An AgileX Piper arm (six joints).
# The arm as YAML. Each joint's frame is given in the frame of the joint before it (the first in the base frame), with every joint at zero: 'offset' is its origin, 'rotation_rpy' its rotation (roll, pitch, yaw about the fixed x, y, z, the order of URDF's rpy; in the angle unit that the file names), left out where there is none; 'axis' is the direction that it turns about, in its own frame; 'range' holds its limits. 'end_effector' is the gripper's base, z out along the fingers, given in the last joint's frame.
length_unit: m
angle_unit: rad
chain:
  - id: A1
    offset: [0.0, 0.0, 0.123]
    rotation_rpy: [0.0, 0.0, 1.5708]
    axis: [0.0, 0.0, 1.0]
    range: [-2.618, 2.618]
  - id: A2
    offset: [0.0, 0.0, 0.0]
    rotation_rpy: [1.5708, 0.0, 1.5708]
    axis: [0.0, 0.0, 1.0]
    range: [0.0, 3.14]
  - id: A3
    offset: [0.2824, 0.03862, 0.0]
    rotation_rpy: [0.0, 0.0, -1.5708]
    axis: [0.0, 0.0, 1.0]
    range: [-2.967, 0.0]
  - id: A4
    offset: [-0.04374, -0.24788, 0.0]
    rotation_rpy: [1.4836, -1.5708, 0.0]
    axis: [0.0, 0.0, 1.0]
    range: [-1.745, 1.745]
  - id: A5
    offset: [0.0, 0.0, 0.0]
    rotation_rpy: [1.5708, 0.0, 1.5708]
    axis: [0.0, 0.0, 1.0]
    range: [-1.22, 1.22]
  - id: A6
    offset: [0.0, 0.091, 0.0]
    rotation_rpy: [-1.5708, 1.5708, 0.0]
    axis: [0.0, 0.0, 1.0]
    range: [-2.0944, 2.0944]
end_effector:
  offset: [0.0, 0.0, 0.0]
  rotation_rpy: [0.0, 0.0, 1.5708]
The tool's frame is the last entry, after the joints.
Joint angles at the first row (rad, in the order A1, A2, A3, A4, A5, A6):
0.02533, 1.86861, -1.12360, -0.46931, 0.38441, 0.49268
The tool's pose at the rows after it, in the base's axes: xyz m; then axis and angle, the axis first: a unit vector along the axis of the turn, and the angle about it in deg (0 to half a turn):
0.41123 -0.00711 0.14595 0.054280 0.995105 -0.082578 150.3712
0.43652 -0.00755 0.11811 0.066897 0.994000 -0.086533 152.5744
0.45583 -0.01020 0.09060 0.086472 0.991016 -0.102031 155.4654
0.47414 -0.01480 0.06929 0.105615 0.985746 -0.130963 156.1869
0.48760 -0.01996 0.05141 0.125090 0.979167 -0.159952 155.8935
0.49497 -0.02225 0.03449 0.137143 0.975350 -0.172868 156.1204
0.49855 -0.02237 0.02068 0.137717 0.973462 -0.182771 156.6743
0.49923 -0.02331 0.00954 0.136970 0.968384 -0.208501 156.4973
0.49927 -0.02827 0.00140 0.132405 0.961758 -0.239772 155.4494
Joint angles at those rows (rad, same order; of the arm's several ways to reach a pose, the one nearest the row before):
0.02534, 2.01582, -1.26385, -0.47055, 0.43884, 0.51519
0.02532, 2.15090, -1.38434, -0.47054, 0.46779, 0.53661
0.02532, 2.27414, -1.50090, -0.49533, 0.52669, 0.58568
0.02627, 2.38160, -1.61713, -0.57777, 0.58044, 0.67818
0.02627, 2.46851, -1.70962, -0.66735, 0.62088, 0.77732
0.02627, 2.53485, -1.77132, -0.70411, 0.64145, 0.82632
0.02916, 2.58285, -1.81098, -0.72703, 0.65617, 0.84625
0.03597, 2.61797, -1.82769, -0.80937, 0.67676, 0.91497
0.03586, 2.64320, -1.83068, -0.92085, 0.69073, 0.99668

